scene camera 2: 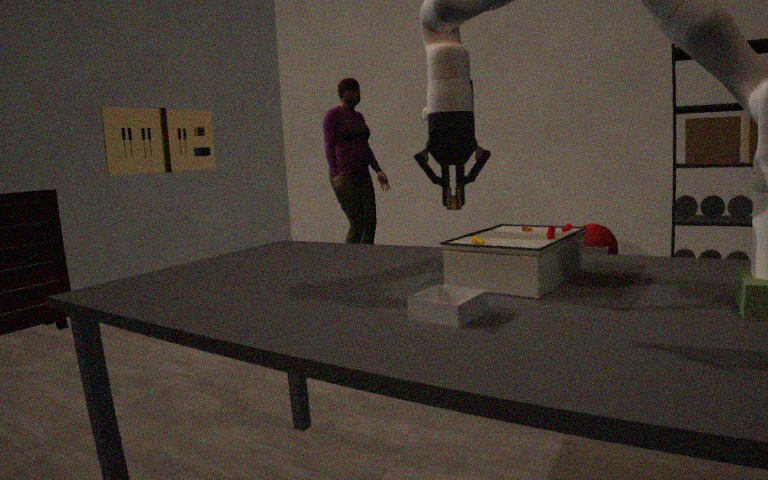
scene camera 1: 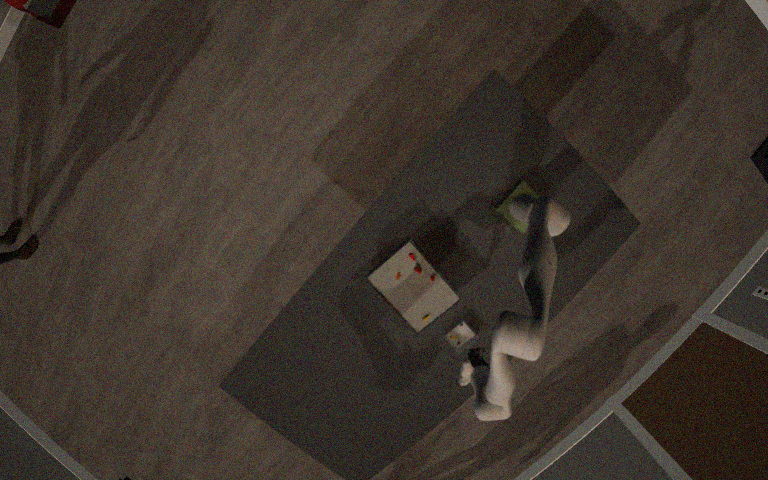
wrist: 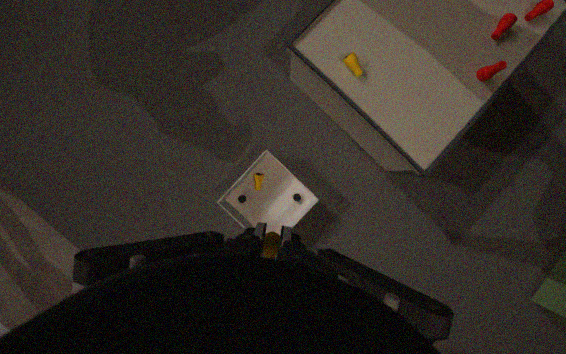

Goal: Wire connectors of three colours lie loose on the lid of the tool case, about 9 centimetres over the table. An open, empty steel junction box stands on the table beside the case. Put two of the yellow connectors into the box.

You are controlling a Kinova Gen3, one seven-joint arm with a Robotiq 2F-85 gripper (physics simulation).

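Pixels of known places: gripper, between the fingertips: (scene camera 2: 453,209) (scene camera 1: 470,351) (wrist: 272,237); arm's base, origin of its link: (scene camera 1: 521,207).
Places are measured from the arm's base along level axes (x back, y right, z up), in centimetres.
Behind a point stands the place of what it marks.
Note:
My gripper (scene camera 2: 453,202) {z 12.8, x -50.9, y -20.1 cm} (wrist: 272,237) {z 12.8, x -50.9, y -20.1 cm} points down, shut on a yellow connector (scene camera 2: 454,202) {z 14.1, x -50.5, y -20.7 cm} (wrist: 270,246) {z 15.2, x -51.0, y -20.0 cm}, high above the table near the junction box. The pale, open junction box (scene camera 1: 464,328) {z -5.6, x -49.7, y -20.1 cm} (scene camera 2: 433,309) {z -3.4, x -52.9, y -25.4 cm} (wrist: 280,212) {z -5.6, x -49.9, y -21.1 cm} stands beside the tool case (scene camera 1: 438,294) {z 3.7, x -44.6, y 1.3 cm} (scene camera 2: 491,272) {z -1.4, x -50.1, y -5.0 cm} (wrist: 410,115) {z 3.7, x -45.5, y -1.8 cm}. One yellow connector (scene camera 1: 454,336) {z -4.8, x -54.9, y -19.2 cm} (wrist: 258,181) {z -4.5, x -55.5, y -19.2 cm} lies on the box floor. Another yellow connector (scene camera 1: 425,316) {z 4.5, x -54.0, y -0.9 cm} (scene camera 2: 478,240) {z 4.5, x -54.0, y -1.9 cm} (wrist: 353,65) {z 4.7, x -54.2, y -1.8 cm} lies on the lid, near its end by the box. The wrist view shows the fingers overlapping the box's near corner, which is hidden.
Red connectors (scene camera 1: 412,256) (scene camera 2: 550,232) {z 5.1, x -41.3, y 7.1 cm} (wrist: 491,71) {z 5.4, x -41.5, y 7.2 cm} and an orange connector (scene camera 1: 398,275) {z 4.5, x -49.0, y 17.5 cm} (scene camera 2: 526,229) {z 4.1, x -49.4, y 17.0 cm} lie on the lid's other part. The arm's base stands on a green block (scene camera 1: 523,187) {z 0.1, x 6.1, y 4.7 cm} (scene camera 2: 756,300) {z -2.5, x -4.5, y -7.7 cm} (wrist: 552,296) {z -3.5, x -6.2, y -5.6 cm}. A person (scene camera 2: 349,141) stands behind the table (scene camera 2: 339,345) {z -5.8, x -61.5, y -40.3 cm}.

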